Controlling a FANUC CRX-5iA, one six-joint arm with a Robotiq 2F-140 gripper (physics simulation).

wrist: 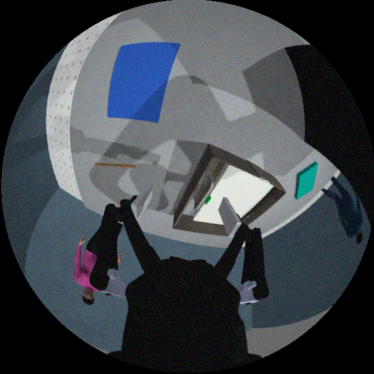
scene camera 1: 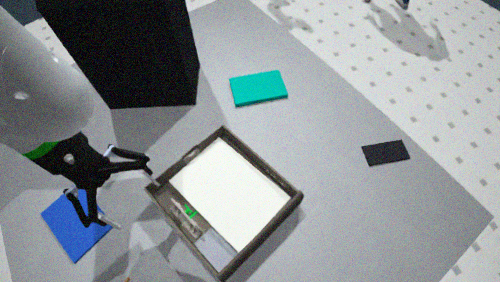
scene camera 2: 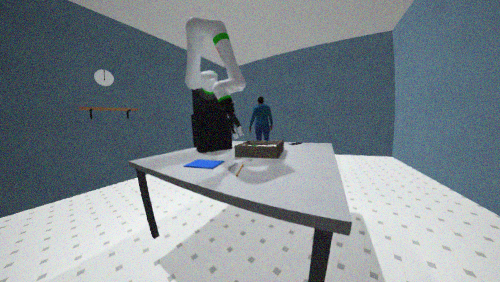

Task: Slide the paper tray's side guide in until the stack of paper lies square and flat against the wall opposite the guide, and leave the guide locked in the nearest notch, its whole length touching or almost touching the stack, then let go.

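Where they show: gripper, fingertip midpoint: point(scene camera 1: 137, 204) point(scene camera 2: 239, 137); arm's base at its link origin: point(scene camera 2: 208, 95).
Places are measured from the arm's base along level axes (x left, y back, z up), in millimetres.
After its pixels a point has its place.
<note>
The brown paper tray point(scene camera 1: 265, 234) {y -714, x -96, z -464 mm} point(scene camera 2: 260, 151) {y -586, x -248, z -506 mm} point(wrist: 192, 186) stands on the table. A white paper stack point(scene camera 1: 230, 192) {y -555, x -75, z -509 mm} point(wrist: 250, 190) lies in it, near the upper-right wall in scene camera 1; whether it touches that wall is unclear. The grey-brown side guide point(scene camera 1: 182, 217) {y -506, x -221, z -530 mm} with its green tab point(scene camera 1: 190, 211) {y -530, x -194, z -471 mm} point(wrist: 208, 200) is on the stack's lower-left side. Whether its whole length meets the stack, and its notch, cannot be made out. My gripper point(scene camera 1: 138, 206) {y -448, x -281, z -399 mm} point(wrist: 187, 197) is open and empty, above and beside the tray's left side, with one fingertip appearing near the left corner in scene camera 1.
A blue slab point(scene camera 1: 72, 232) {y -304, x -496, z -544 mm} point(scene camera 2: 204, 164) {y -295, x -494, z -544 mm} point(wrist: 142, 82) and an orange-brown stick point(scene camera 2: 240, 170) {y -553, x -527, z -550 mm} point(wrist: 115, 165) lie on the table. A tall black block point(scene camera 1: 125, 50) {y -96, x -45, z -278 mm} point(scene camera 2: 212, 122) {y -79, x -64, z -277 mm} stands behind. A teal block point(scene camera 1: 258, 88) {y -324, x 279, z -534 mm} point(wrist: 306, 180) and flat black block point(scene camera 1: 385, 153) {y -813, x 384, z -544 mm} lie beyond the tray.
</note>
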